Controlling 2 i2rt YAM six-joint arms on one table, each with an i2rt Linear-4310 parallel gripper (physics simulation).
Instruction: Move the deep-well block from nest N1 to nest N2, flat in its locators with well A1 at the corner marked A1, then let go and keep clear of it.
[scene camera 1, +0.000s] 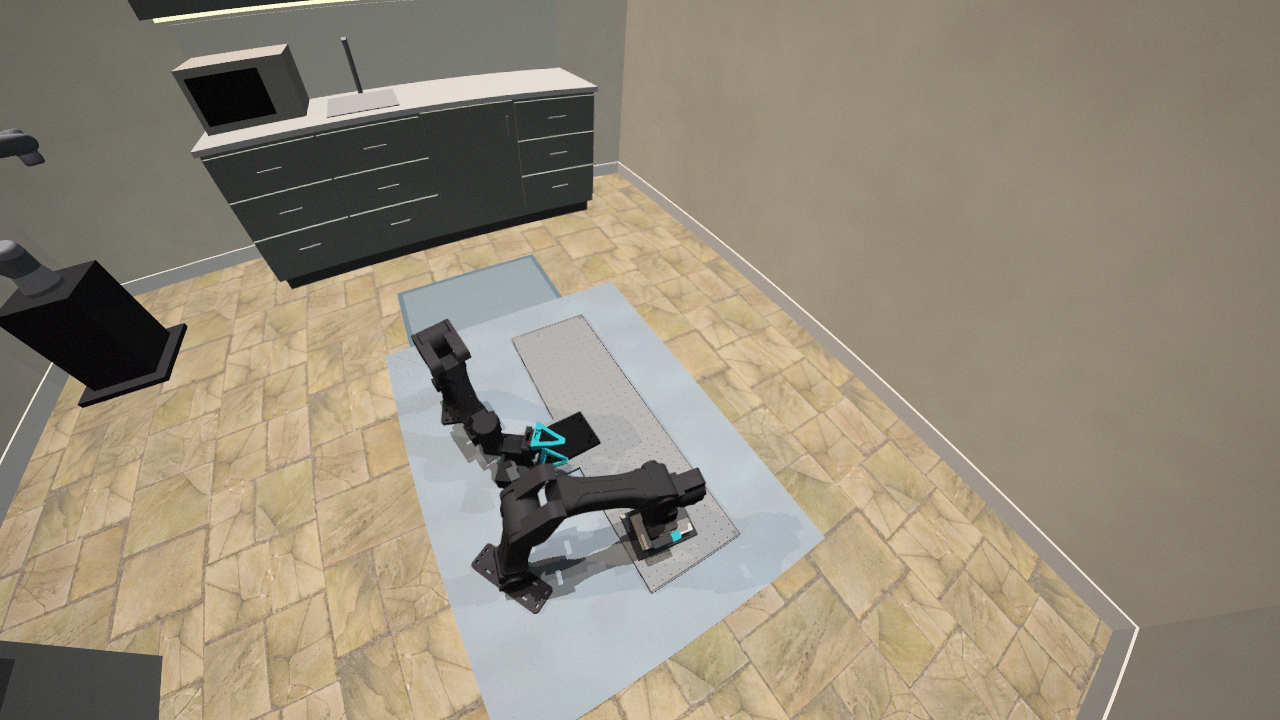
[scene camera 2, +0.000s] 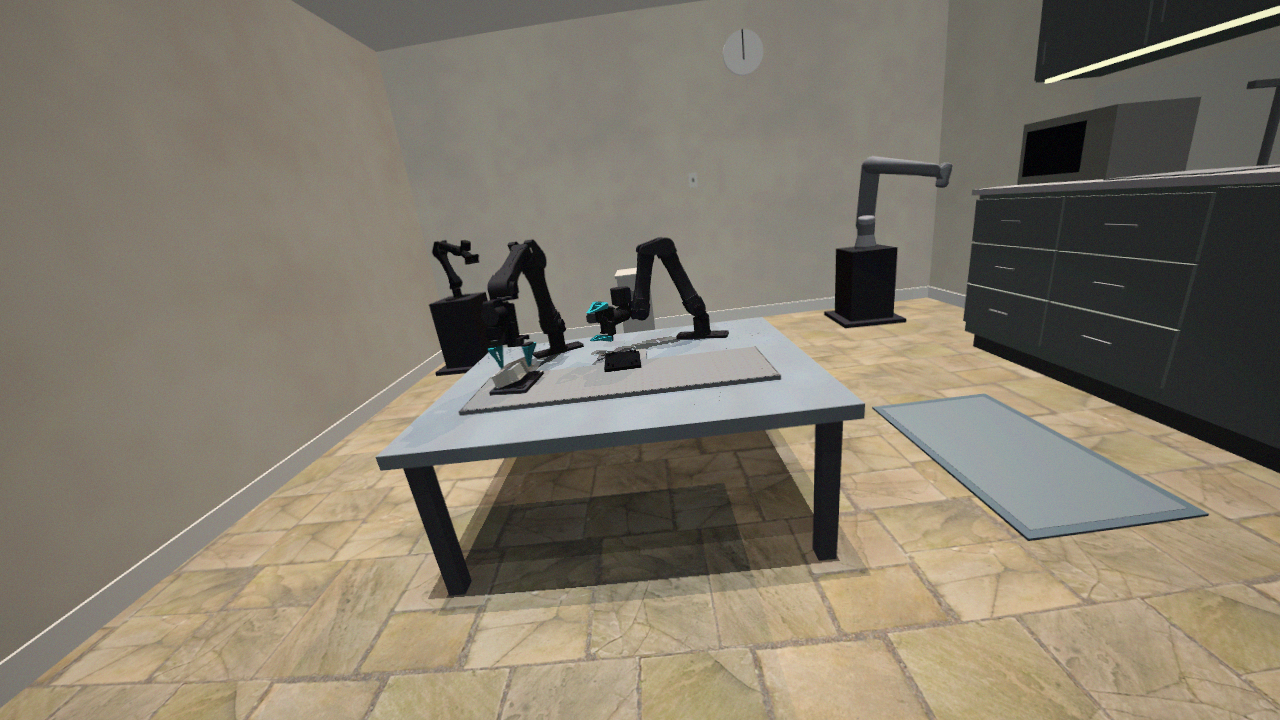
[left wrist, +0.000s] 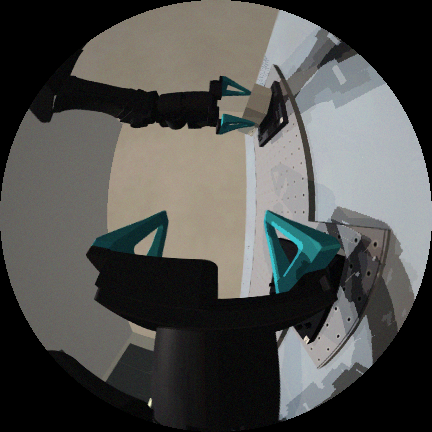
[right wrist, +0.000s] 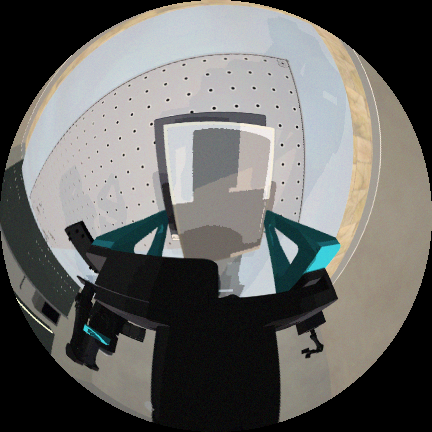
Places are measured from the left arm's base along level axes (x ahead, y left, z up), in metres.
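Pixels of known places: left gripper, between the fingertips: (scene camera 1: 566, 451) (scene camera 2: 589, 327) (left wrist: 215, 215) (right wrist: 94, 306); right gripper, between the fingertips: (scene camera 1: 654, 524) (left wrist: 252, 107) (right wrist: 215, 215); left arm's base, origin of its link: (scene camera 2: 702, 335) (right wrist: 91, 285); right arm's base, origin of its link: (scene camera 1: 511, 578) (scene camera 2: 558, 350).
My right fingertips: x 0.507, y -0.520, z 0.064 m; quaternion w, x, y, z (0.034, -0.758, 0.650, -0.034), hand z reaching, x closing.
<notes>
For each thing: its middle in the pictures, then the offset to it from my right fingertips. Level surfaces: height alone.
- deep-well block, middle of its body: (right wrist: 218, 194) (scene camera 1: 661, 523) (left wrist: 253, 110) (scene camera 2: 513, 371) 0.018 m ahead, 0.000 m left, 0.007 m down
- black nest N1, middle of its body: (right wrist: 211, 182) (left wrist: 267, 115) (scene camera 1: 658, 525) (scene camera 2: 517, 381) 0.018 m ahead, 0.008 m left, 0.042 m down
- grey perforated board, height of its surface: 0.051 m down
- empty black nest N2, middle of its body: (left wrist: 292, 283) (right wrist: 86, 252) (scene camera 1: 565, 438) (scene camera 2: 622, 359) 0.180 m back, 0.301 m left, 0.040 m down
- blue-grey table, height of its surface: 0.064 m down
The deep-well block (right wrist: 219, 189) (left wrist: 257, 105) (scene camera 2: 510, 376) is a pale beige box. It sits in the black nest N1 (right wrist: 209, 117) (left wrist: 275, 114) at one end of the grey perforated board (scene camera 1: 573, 357) (scene camera 2: 697, 367) (right wrist: 120, 120). My right gripper (right wrist: 215, 215) (left wrist: 252, 107) (scene camera 2: 512, 356) (scene camera 1: 662, 535) points down over it, open, with one teal finger on each side of the block. The empty black nest N2 (scene camera 1: 577, 429) (scene camera 2: 620, 360) (right wrist: 78, 235) lies mid-board. My left gripper (left wrist: 215, 215) (scene camera 1: 549, 447) (scene camera 2: 597, 313) is open and empty, held sideways just above the edge of N2.
The board lies on a blue-grey table (scene camera 1: 582, 645) (scene camera 2: 626, 420). Both arm bases stand on the table along one long side of the board. A floor mat (scene camera 2: 1029, 465), dark cabinets (scene camera 2: 1119, 269) and another arm on a pedestal (scene camera 2: 863, 282) stand off the table.
</notes>
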